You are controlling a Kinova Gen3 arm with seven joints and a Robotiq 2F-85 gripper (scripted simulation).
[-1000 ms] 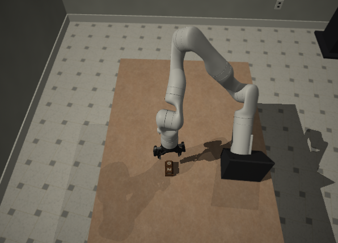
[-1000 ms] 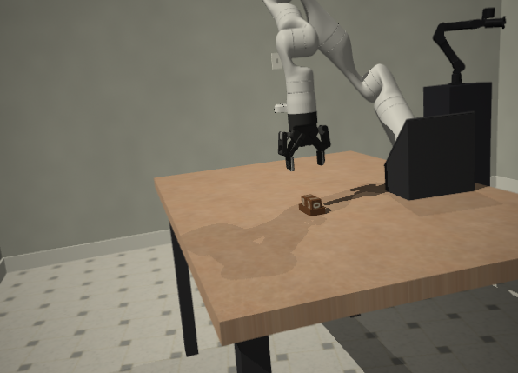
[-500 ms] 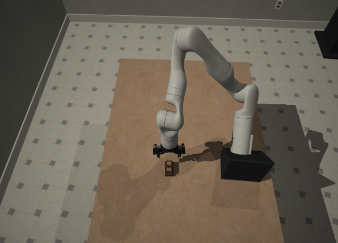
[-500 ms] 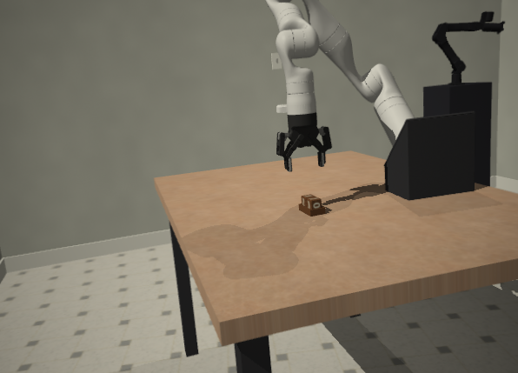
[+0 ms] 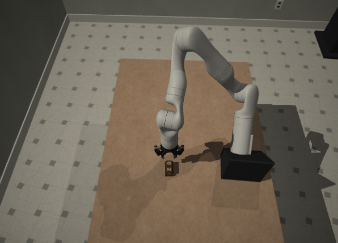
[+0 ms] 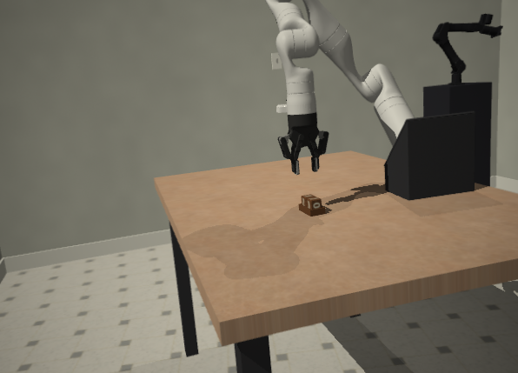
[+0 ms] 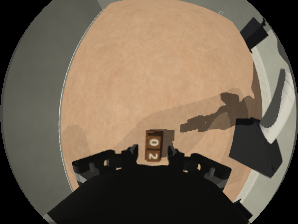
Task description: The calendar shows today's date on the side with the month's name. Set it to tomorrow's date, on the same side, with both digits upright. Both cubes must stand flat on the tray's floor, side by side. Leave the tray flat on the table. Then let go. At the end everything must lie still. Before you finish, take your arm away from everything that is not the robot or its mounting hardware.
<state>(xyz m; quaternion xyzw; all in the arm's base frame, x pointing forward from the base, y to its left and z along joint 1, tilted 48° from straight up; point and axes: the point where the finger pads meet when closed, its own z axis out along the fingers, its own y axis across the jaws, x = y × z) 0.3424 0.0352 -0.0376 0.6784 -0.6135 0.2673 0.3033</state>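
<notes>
My hand is 110 mm above the tray and 20 mm to the right of it.
</notes>
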